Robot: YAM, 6 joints.
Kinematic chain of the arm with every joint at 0, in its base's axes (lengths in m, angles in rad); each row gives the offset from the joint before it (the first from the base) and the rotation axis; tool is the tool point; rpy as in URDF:
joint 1: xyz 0 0 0.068 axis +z
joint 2: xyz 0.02 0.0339 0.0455 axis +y
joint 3: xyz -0.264 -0.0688 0 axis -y
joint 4: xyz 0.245 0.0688 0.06 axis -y
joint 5: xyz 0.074 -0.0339 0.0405 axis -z
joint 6: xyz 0.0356 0 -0.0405 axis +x
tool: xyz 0 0 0 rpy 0 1.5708 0
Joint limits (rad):
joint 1: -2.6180..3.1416
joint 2: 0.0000..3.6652
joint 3: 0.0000..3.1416
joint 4: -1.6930..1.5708
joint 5: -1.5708..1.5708
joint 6: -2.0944..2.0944
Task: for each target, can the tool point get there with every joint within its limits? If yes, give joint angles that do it. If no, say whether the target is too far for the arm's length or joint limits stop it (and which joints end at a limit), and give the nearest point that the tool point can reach.
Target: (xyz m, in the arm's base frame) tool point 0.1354 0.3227 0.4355
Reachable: yes | joints 1.1142 1.8220 2.2164 -1.3363 -0.6207 1.2398
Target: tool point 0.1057 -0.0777 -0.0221
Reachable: yes | joints -0.4641 2.1902 0.2965 0.0933 0.6716 -1.2709
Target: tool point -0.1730 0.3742 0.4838
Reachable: yes | joints -1.0596 0.3228 2.2906 -0.0478 -1.1301 1.3384
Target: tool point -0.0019 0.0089 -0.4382
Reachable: no: joint limits stop it (at a limit: joint 2) | nearest point -0.0145 0.0677 -0.3328 | short by 0.121 m
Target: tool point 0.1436 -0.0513 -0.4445
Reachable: no: joint limits stop it (at a limit: joint 2) | nearest point 0.1591 -0.0568 -0.3715 | short by 0.075 m
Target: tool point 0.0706 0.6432 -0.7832
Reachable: no: too far | nearest point 0.0454 0.4133 -0.3394 | short by 0.500 m
